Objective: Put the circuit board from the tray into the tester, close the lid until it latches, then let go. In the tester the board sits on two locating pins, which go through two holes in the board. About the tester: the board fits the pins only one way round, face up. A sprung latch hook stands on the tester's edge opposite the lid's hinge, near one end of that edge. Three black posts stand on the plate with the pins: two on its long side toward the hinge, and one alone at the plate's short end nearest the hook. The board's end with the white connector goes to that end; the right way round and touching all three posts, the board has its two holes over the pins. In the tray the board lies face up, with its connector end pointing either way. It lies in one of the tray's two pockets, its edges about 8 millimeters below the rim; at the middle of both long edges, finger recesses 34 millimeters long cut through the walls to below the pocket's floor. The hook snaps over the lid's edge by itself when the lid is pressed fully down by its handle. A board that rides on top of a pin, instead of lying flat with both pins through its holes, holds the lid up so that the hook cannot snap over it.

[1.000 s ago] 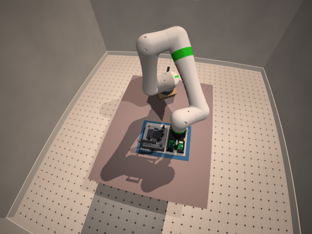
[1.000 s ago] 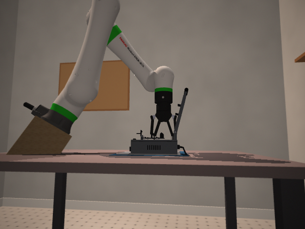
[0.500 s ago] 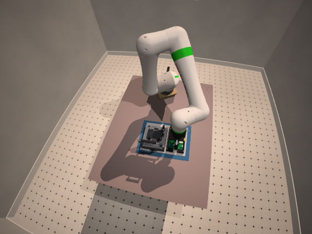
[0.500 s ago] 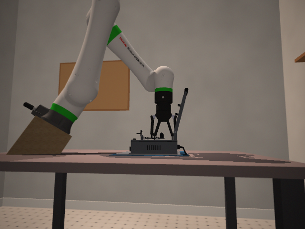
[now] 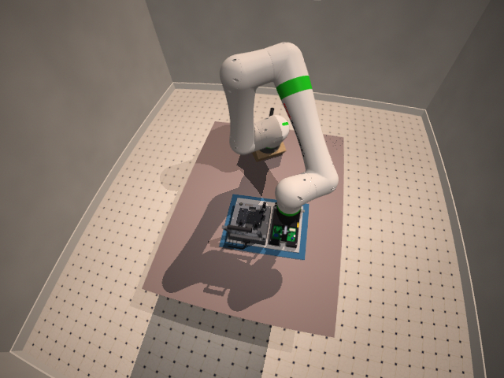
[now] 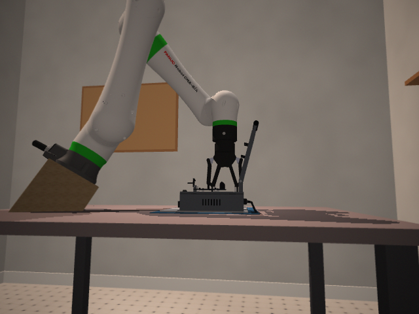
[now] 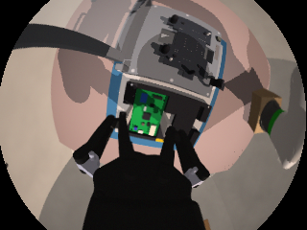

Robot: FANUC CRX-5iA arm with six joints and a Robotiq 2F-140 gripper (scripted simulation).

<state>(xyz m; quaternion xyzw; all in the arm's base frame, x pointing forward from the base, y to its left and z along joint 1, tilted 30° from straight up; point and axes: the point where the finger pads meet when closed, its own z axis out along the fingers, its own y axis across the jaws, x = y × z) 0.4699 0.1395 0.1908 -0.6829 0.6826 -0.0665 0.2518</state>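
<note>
Now: hand 20 mm above the green circuit board. The rest, counted from my hand: latch hook 120 mm to the right, 90 mm behind, 50 mm above; then tester 130 mm to the right, 70 mm above; then tester plate 170 mm to the right, 30 mm above, 20 mm behind.
</note>
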